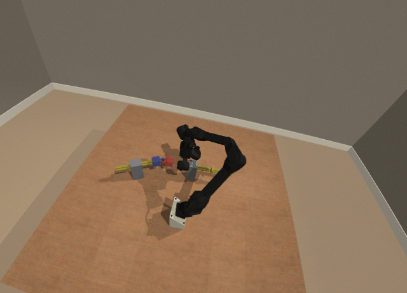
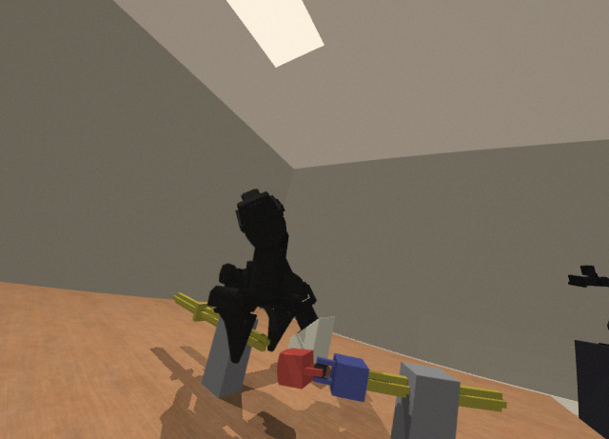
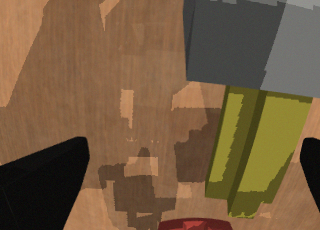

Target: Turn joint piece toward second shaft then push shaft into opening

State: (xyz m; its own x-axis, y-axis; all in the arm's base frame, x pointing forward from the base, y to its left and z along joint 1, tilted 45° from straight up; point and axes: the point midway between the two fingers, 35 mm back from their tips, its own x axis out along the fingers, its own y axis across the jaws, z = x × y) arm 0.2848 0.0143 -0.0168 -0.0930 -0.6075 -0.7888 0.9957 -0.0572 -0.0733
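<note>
My gripper tip is 80 mm to the right of the red joint piece and 10 mm below it.
</note>
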